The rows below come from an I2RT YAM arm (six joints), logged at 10 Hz.
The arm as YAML. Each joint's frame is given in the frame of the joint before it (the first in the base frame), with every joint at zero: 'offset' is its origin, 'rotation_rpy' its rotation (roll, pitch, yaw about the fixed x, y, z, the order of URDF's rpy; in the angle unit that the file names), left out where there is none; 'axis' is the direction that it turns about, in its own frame. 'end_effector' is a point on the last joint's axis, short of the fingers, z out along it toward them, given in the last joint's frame.
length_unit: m
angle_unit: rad
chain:
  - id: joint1
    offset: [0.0, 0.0, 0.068]
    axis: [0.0, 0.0, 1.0]
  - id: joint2
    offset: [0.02, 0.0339, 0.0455]
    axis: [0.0, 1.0, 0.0]
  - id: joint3
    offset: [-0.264, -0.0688, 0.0]
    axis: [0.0, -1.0, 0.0]
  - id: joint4
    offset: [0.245, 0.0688, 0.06]
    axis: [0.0, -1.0, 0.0]
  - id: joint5
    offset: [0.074, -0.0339, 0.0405]
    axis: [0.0, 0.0, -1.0]
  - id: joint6
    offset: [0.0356, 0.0, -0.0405]
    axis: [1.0, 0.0, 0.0]
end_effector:
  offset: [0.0, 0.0, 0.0]
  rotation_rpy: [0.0, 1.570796, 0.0]
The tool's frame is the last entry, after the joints.
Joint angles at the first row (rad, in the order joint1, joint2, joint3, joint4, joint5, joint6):
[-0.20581 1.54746 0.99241 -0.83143 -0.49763 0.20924]
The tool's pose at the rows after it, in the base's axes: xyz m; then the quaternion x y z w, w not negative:
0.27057, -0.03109, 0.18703, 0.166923, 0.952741, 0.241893, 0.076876
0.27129, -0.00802, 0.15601, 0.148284, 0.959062, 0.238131, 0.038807
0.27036, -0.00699, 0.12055, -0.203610, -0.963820, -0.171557, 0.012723
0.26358, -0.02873, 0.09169, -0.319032, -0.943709, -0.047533, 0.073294
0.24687, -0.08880, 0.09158, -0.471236, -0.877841, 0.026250, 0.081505
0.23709, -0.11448, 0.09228, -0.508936, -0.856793, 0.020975, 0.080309
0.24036, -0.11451, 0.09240, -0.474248, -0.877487, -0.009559, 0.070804
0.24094, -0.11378, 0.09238, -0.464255, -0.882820, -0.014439, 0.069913
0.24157, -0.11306, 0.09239, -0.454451, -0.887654, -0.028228, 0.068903
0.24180, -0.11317, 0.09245, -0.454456, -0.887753, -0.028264, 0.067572
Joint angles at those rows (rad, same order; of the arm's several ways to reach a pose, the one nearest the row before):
[-0.17565 1.56043 0.97030 -0.81273 -0.48733 0.21307]
[-0.08946 1.62604 0.90736 -0.73417 -0.47398 0.24586]
[-0.07039 1.73092 0.87300 -0.68991 -0.34504 0.35000]
[-0.12495 1.84083 0.87301 -0.72842 -0.12226 0.51937]
[-0.34159 1.84882 0.88103 -0.77231 0.02727 0.64605]
[-0.44615 1.84769 0.88370 -0.77077 0.02728 0.62809]
[-0.44804 1.84767 0.88635 -0.75017 -0.02575 0.54113]
[-0.44575 1.84768 0.88636 -0.74827 -0.03414 0.52015]
[-0.44575 1.84768 0.88638 -0.74599 -0.06008 0.49649]
[-0.44575 1.84730 0.88637 -0.74370 -0.06008 0.49649]

